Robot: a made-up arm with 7 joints. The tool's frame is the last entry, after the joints.
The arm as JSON. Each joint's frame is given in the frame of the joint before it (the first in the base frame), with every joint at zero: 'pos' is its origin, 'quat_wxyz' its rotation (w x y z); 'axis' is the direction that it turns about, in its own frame. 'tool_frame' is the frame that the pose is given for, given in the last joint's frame.
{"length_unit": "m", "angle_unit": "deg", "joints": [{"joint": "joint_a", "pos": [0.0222, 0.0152, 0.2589], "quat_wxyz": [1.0, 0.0, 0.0, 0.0], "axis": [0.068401, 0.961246, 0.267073]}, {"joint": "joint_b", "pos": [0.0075, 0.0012, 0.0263], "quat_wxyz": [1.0, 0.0, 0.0, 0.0], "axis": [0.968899, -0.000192, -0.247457]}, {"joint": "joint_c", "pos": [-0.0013, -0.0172, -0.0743], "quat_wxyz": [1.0, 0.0, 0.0, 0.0], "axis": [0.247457, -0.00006, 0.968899]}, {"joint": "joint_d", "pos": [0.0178, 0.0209, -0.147], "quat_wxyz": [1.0, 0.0, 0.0, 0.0], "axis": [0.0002, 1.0, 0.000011]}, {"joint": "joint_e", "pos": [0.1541, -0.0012, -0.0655], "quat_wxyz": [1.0, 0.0, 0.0, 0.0], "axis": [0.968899, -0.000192, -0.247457]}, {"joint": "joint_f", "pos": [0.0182, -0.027, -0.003], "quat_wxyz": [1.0, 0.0, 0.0, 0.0], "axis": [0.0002, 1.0, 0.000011]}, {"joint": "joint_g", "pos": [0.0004, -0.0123, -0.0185], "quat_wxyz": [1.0, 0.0, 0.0, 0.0], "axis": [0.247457, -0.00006, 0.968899]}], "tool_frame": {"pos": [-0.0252, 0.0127, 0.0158], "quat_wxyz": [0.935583, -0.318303, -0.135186, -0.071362]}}
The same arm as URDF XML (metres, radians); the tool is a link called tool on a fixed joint. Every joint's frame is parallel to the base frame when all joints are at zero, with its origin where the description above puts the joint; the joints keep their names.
<robot name="arm">
  <joint name="tool_joint" type="fixed">
    <parent link="link7"/>
    <child link="tool"/>
    <origin xyz="-0.0252 0.0127 0.0158" rpy="-0.6483 -0.303 -0.0498"/>
  </joint>
  <joint name="joint_g" type="continuous">
    <parent link="link6"/>
    <child link="link7"/>
    <origin xyz="0.0004 -0.0123 -0.0185" rpy="0 0 0"/>
    <axis xyz="0.247497 -0.0001 0.968889"/>
  </joint>
  <joint name="joint_f" type="continuous">
    <parent link="link5"/>
    <child link="link6"/>
    <origin xyz="0.0182 -0.027 -0.003" rpy="0 0 0"/>
    <axis xyz="0.0002 1 0"/>
  </joint>
  <joint name="joint_e" type="continuous">
    <parent link="link4"/>
    <child link="link5"/>
    <origin xyz="0.1541 -0.0012 -0.0655" rpy="0 0 0"/>
    <axis xyz="0.968889 -0.0002 -0.247497"/>
  </joint>
  <joint name="joint_d" type="continuous">
    <parent link="link3"/>
    <child link="link4"/>
    <origin xyz="0.0178 0.0209 -0.147" rpy="0 0 0"/>
    <axis xyz="0.0002 1 0"/>
  </joint>
  <joint name="joint_c" type="continuous">
    <parent link="link2"/>
    <child link="link3"/>
    <origin xyz="-0.0013 -0.0172 -0.0743" rpy="0 0 0"/>
    <axis xyz="0.247497 -0.0001 0.968889"/>
  </joint>
  <joint name="joint_b" type="continuous">
    <parent link="link1"/>
    <child link="link2"/>
    <origin xyz="0.0075 0.0012 0.0263" rpy="0 0 0"/>
    <axis xyz="0.968889 -0.0002 -0.247497"/>
  </joint>
  <joint name="joint_a" type="continuous">
    <parent link="base"/>
    <child link="link1"/>
    <origin xyz="0.0222 0.0152 0.2589" rpy="0 0 0"/>
    <axis xyz="0.068403 0.961235 0.26711"/>
  </joint>
  <link name="base"/>
  <link name="link1"/>
  <link name="link2"/>
  <link name="link3"/>
  <link name="link4"/>
  <link name="link5"/>
  <link name="link6"/>
  <link name="link7"/>
  <link name="tool"/>
</robot>

